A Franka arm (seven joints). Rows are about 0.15 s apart.
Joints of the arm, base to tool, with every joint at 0 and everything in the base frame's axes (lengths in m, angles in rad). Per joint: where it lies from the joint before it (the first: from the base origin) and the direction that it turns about. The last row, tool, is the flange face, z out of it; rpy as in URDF.
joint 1: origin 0.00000 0.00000 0.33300 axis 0 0 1
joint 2: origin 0.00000 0.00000 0.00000 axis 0 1 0
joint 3: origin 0.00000 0.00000 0.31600 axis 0 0 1
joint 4: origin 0.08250 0.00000 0.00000 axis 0 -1 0
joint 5: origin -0.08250 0.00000 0.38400 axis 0 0 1
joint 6: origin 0.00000 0.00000 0.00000 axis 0 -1 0
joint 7: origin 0.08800 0.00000 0.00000 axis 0 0 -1
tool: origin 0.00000 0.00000 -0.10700 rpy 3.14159 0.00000 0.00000
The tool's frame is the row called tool.
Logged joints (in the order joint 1, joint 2, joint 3, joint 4, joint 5, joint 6, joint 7), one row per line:
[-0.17 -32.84 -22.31 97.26 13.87 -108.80 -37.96]
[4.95 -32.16 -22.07 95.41 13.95 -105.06 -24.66]
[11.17 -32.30 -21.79 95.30 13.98 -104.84 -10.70]
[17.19 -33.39 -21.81 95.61 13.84 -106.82 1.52]
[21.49 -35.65 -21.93 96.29 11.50 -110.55 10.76]
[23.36 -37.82 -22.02 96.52 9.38 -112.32 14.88]
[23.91 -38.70 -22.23 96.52 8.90 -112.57 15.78]
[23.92 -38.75 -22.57 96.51 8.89 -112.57 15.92]
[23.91 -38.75 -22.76 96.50 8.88 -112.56 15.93]
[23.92 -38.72 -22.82 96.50 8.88 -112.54 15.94]
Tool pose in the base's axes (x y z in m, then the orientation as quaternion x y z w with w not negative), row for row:
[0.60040 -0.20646 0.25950 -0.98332 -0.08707 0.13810 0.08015]
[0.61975 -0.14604 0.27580 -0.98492 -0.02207 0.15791 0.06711]
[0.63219 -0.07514 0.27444 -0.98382 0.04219 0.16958 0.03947]
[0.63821 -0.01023 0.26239 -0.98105 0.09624 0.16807 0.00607]
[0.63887 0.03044 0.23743 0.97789 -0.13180 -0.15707 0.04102]
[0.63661 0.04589 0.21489 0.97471 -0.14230 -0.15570 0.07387]
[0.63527 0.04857 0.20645 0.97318 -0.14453 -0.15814 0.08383]
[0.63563 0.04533 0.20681 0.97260 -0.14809 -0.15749 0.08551]
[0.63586 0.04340 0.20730 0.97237 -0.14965 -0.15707 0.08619]
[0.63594 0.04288 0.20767 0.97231 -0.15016 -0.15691 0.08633]
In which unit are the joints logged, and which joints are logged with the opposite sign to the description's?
The joints are logged in degrees. Opposite sign: joint 2, joint 4, joint 6.
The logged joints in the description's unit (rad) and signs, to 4 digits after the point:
[-0.0030 0.5732 -0.3894 -1.6975 0.2421 1.8989 -0.6625]
[0.0864 0.5613 -0.3852 -1.6652 0.2435 1.8336 -0.4304]
[0.1950 0.5637 -0.3803 -1.6633 0.2440 1.8298 -0.1868]
[0.3000 0.5828 -0.3807 -1.6687 0.2416 1.8644 0.0265]
[0.3751 0.6222 -0.3828 -1.6806 0.2007 1.9295 0.1878]
[0.4077 0.6601 -0.3843 -1.6846 0.1637 1.9604 0.2597]
[0.4173 0.6754 -0.3880 -1.6846 0.1553 1.9647 0.2754]
[0.4175 0.6763 -0.3939 -1.6844 0.1552 1.9647 0.2779]
[0.4173 0.6763 -0.3972 -1.6842 0.1550 1.9645 0.2780]
[0.4175 0.6758 -0.3983 -1.6842 0.1550 1.9642 0.2782]

